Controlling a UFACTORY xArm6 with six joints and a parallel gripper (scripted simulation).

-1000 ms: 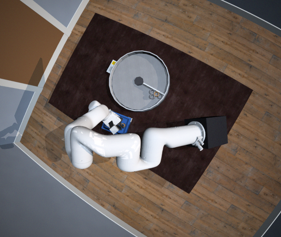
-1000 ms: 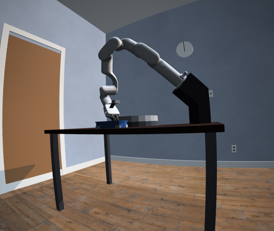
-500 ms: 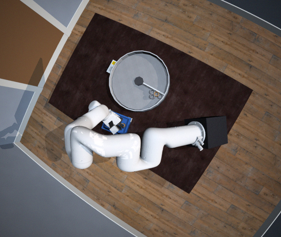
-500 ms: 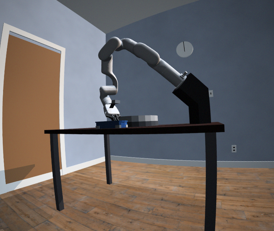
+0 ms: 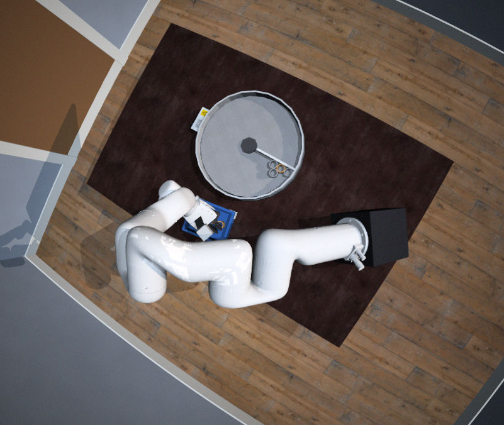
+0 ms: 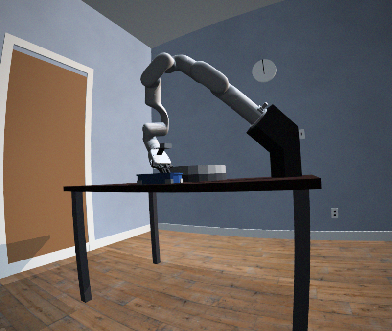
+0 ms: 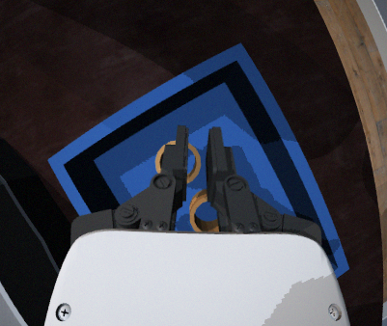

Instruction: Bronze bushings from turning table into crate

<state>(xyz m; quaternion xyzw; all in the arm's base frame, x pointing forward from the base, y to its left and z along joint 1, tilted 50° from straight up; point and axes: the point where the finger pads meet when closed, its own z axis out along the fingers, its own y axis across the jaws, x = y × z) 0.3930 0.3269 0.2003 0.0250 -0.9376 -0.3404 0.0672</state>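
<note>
My gripper is now 40 mm short of the crate, 30 mm above it and 10 mm to the right of it. Round my hand: round grey turning table (300 mm to the right, 170 mm ahead).
</note>
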